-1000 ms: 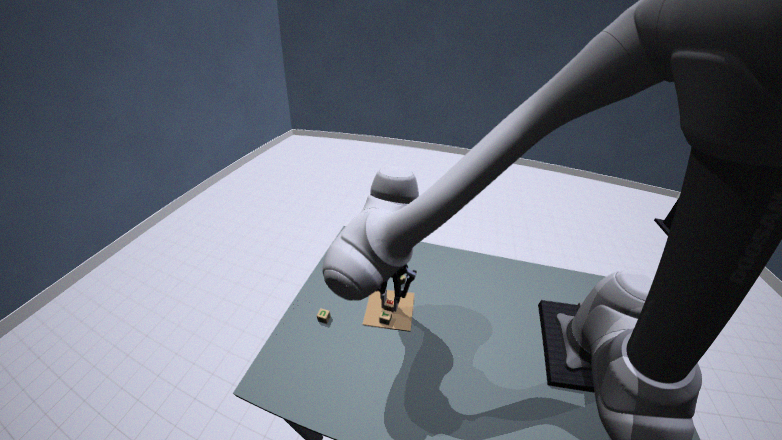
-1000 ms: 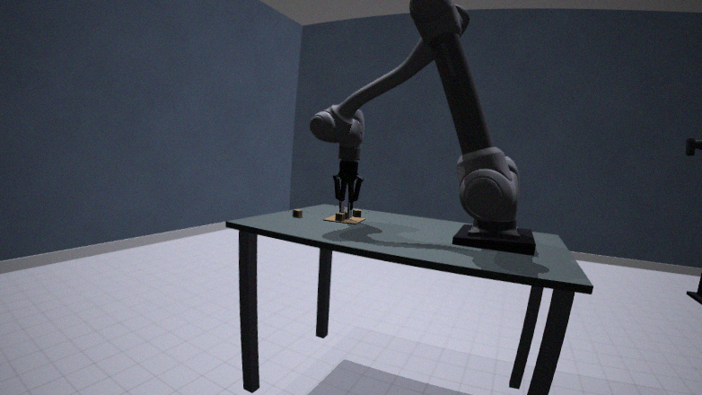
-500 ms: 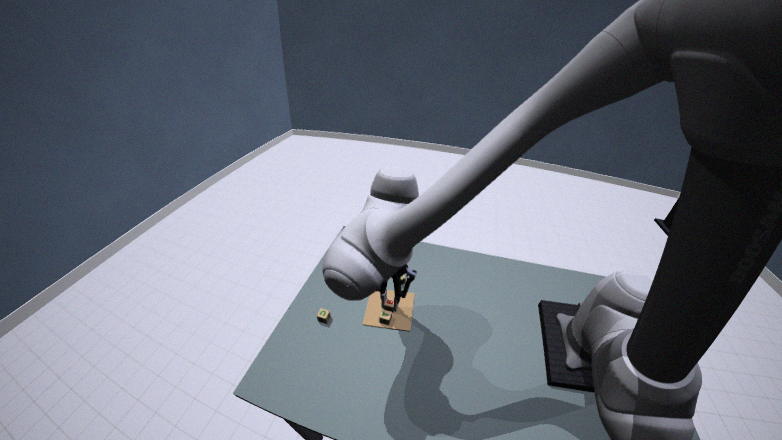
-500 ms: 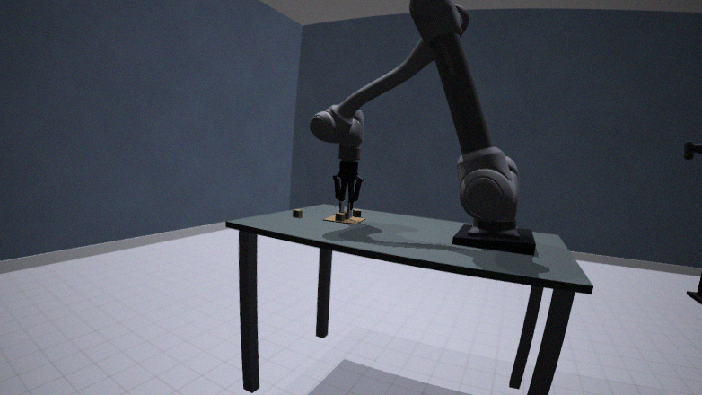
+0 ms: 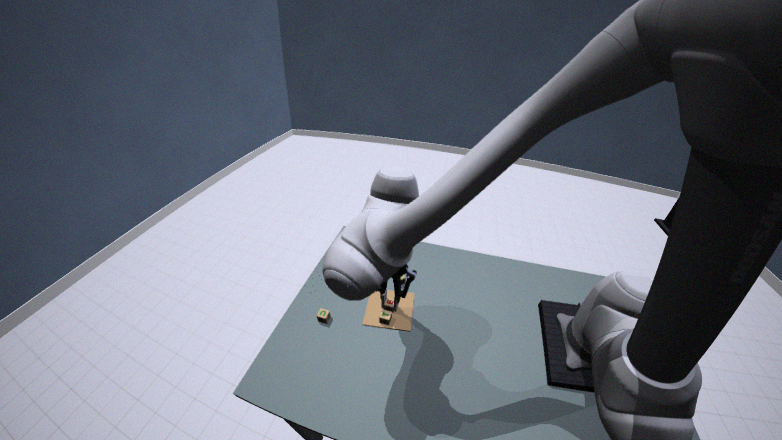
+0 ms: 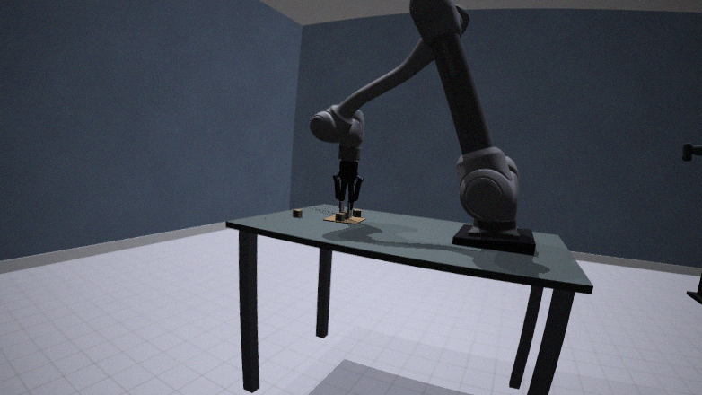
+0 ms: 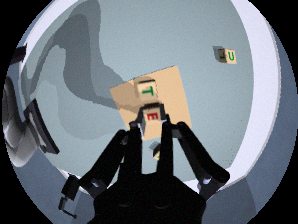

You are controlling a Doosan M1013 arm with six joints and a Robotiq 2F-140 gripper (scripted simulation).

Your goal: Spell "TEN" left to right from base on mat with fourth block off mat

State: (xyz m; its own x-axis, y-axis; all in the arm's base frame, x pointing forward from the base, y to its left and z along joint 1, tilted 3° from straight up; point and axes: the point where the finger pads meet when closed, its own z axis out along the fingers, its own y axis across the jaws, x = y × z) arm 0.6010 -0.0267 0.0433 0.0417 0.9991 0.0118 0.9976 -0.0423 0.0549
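Now: the tan mat 40 mm below my hand. Also, from my hand: block 50 mm to the left, 20 mm below.
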